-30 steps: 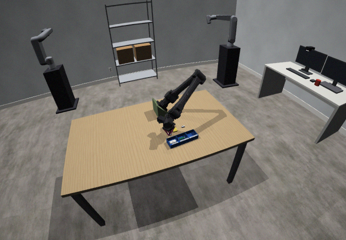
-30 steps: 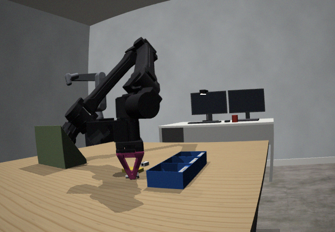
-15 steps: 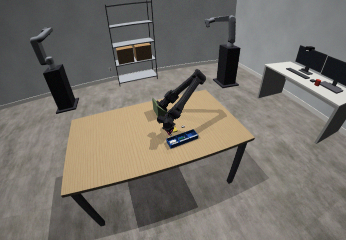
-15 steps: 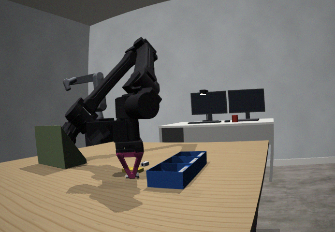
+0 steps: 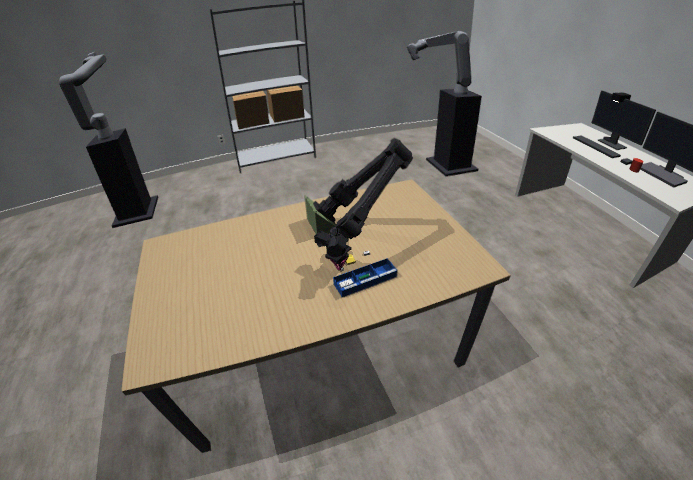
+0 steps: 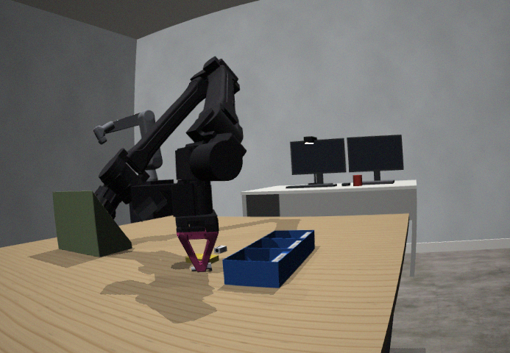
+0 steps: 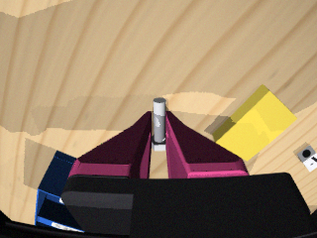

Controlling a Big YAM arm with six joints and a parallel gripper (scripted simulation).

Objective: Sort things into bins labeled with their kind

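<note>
My hand is right at the bolt. The rest, counted from my hand: blue three-part bin: 10 cm ahead, 8 cm to the left, 1 cm above; yellow block: 6 cm to the left, 4 cm behind; green battery: 9 cm ahead, 8 cm to the left, 1 cm above.
</note>
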